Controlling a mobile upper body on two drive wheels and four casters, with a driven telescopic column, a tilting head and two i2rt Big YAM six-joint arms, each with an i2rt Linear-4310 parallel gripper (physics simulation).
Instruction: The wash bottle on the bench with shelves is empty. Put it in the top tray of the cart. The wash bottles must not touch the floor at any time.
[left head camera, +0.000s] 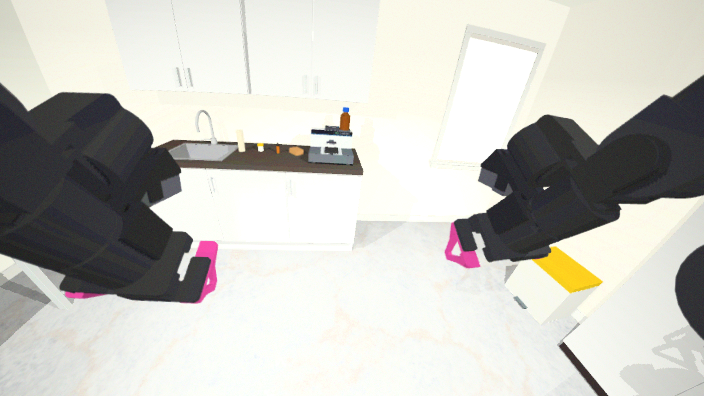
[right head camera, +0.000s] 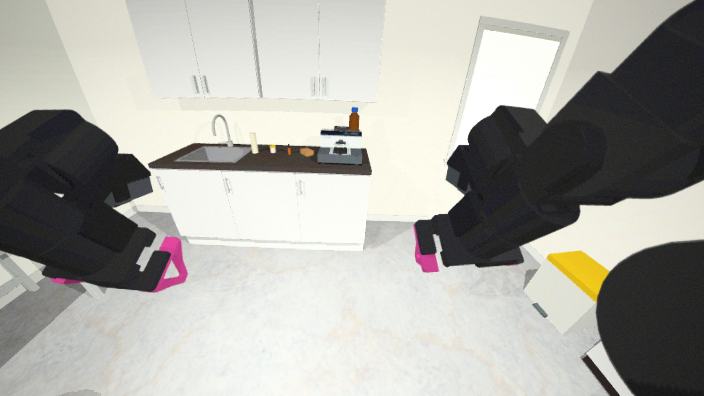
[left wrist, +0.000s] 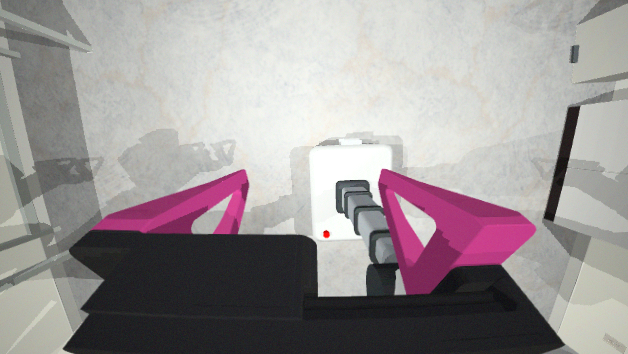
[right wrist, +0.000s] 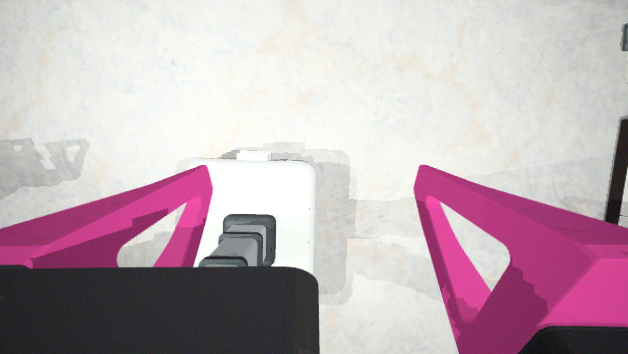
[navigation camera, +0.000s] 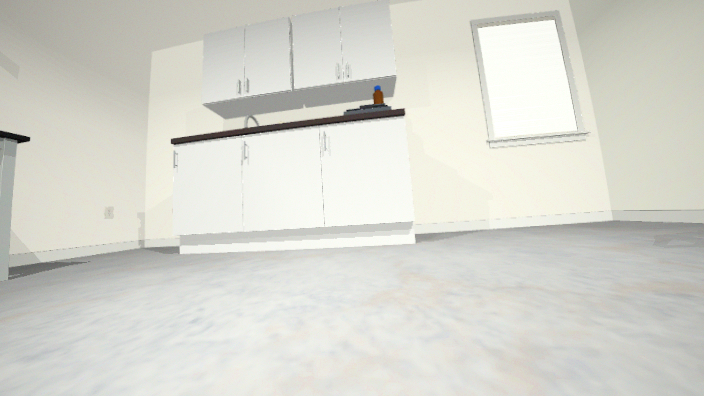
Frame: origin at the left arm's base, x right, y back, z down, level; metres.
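Seen in the pictures: left gripper, fingertip midpoint: (left head camera: 179, 284) (right head camera: 155, 275) (left wrist: 313, 176); right gripper, fingertip midpoint: (left head camera: 470, 253) (right head camera: 444, 256) (right wrist: 313, 176).
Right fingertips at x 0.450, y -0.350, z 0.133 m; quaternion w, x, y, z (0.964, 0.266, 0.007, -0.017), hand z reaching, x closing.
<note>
A point is followed by its place in that frame.
No wash bottle and no cart can be made out in the current views, and no bench with shelves can be identified. My left gripper (left head camera: 142, 286) (right head camera: 120, 280) (left wrist: 313, 176) @(x -0.001, y -0.321, z 0.149 m) is open and empty, with its pink fingers wide apart above the floor. My right gripper (left head camera: 495, 260) (right head camera: 465, 262) (right wrist: 313, 176) @(x 0.450, y -0.350, z 0.133 m) is also open and empty above the floor. In both head views it is at the right, and its far finger is mostly hidden.
A sink counter (left head camera: 260, 162) @(x -0.251, y -1.701, z 0.496 m) (right head camera: 270, 165) @(x -0.250, y -1.671, z 0.500 m) (navigation camera: 295, 122) @(x -0.228, y -1.642, z 0.509 m) stands ahead, bearing a white-grey device (left head camera: 331, 152) @(x 0.289, y -1.735, z 0.405 m) (right head camera: 340, 152) @(x 0.292, y -1.741, z 0.405 m) and a brown blue-capped bottle (left head camera: 345, 121) @(x 0.404, y -1.940, z 0.196 m) (right head camera: 354, 121) @(x 0.405, y -1.939, z 0.195 m) (navigation camera: 378, 97) @(x 0.403, y -1.940, z 0.209 m). A yellow-lidded bin (left head camera: 537, 290) @(x 1.964, y -0.907, z 1.189 m) (right head camera: 560, 300) @(x 1.966, y -0.889, z 1.198 m) stands at right. A dark-topped table (navigation camera: 14, 136) @(x -1.587, y -1.097, z 0.664 m) shows at left.
</note>
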